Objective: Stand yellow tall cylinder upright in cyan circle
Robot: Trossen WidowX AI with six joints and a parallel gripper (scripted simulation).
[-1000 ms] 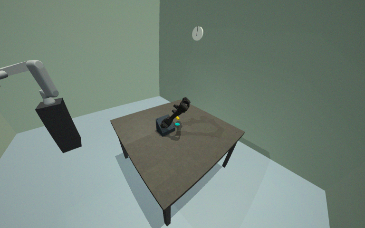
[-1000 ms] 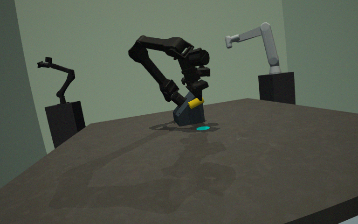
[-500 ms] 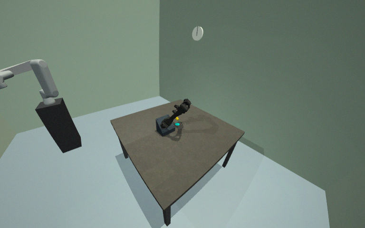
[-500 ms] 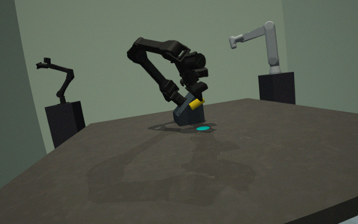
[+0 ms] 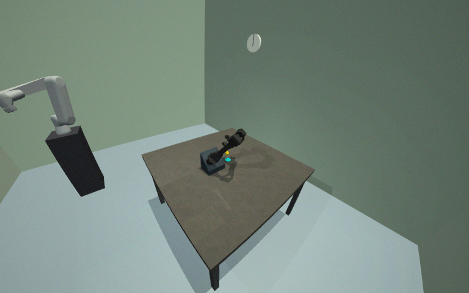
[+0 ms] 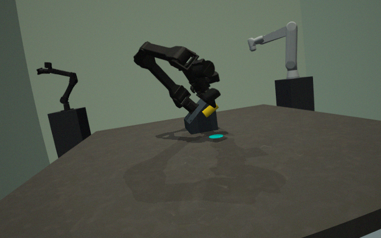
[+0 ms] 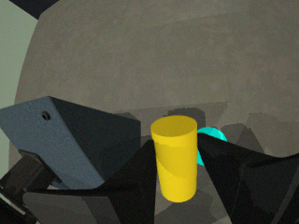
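Right now the cyan circle is 120 mm below my gripper tip, 30 mm ahead of it and 10 mm to the right of it. Round my gripper tip: yellow tall cylinder (20 mm to the right, 10 mm below).
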